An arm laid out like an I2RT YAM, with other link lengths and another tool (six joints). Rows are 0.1 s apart.
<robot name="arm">
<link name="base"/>
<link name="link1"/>
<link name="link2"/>
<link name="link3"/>
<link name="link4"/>
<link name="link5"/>
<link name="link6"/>
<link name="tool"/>
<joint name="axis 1" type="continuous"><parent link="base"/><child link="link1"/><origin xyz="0 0 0.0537" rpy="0 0 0"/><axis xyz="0 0 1"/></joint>
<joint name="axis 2" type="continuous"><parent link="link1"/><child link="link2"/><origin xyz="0.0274 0.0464 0.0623" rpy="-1.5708 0 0"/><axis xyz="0 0 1"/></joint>
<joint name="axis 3" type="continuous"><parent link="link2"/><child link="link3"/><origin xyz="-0.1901 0 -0.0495" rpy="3.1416 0 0"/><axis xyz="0 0 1"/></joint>
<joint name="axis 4" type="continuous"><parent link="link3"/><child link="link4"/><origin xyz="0.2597 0.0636 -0.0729" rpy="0 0 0"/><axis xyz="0 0 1"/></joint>
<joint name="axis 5" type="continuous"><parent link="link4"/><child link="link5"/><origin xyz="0.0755 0.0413 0.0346" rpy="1.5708 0 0"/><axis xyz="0 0 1"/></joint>
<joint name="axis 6" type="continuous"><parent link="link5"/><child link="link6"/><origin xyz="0.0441 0 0.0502" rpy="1.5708 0 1.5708"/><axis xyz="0 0 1"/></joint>
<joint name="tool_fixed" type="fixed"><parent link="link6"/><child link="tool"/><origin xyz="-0.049 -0.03 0.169" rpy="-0.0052 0 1.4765"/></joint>
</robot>
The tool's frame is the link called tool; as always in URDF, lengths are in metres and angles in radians. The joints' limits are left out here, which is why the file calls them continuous.
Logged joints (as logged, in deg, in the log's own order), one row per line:
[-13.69 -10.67 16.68 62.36 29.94 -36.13]
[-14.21 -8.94 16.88 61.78 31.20 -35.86]
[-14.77 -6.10 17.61 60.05 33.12 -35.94]
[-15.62 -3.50 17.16 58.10 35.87 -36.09]
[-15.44 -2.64 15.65 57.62 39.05 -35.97]
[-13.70 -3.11 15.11 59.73 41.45 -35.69]
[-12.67 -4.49 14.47 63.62 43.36 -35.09]
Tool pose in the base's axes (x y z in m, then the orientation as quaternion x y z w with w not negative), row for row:
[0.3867 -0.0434 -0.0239 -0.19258 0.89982 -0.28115 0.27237]
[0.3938 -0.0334 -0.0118 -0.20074 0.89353 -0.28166 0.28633]
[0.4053 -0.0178 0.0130 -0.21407 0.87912 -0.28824 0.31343]
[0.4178 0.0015 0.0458 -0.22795 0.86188 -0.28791 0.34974]
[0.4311 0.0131 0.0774 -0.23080 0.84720 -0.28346 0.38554]
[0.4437 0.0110 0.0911 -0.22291 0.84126 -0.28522 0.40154]
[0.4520 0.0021 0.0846 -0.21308 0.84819 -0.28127 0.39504]
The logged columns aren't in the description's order. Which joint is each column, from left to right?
Columns, left to right: axis 4, axis 1, axis 5, axis 2, axis 3, axis 6.
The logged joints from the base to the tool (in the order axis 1, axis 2, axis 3, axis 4, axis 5, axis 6), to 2 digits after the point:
[-10.67 62.36 29.94 -13.69 16.68 -36.13]
[-8.94 61.78 31.20 -14.21 16.88 -35.86]
[-6.10 60.05 33.12 -14.77 17.61 -35.94]
[-3.50 58.10 35.87 -15.62 17.16 -36.09]
[-2.64 57.62 39.05 -15.44 15.65 -35.97]
[-3.11 59.73 41.45 -13.70 15.11 -35.69]
[-4.49 63.62 43.36 -12.67 14.47 -35.09]

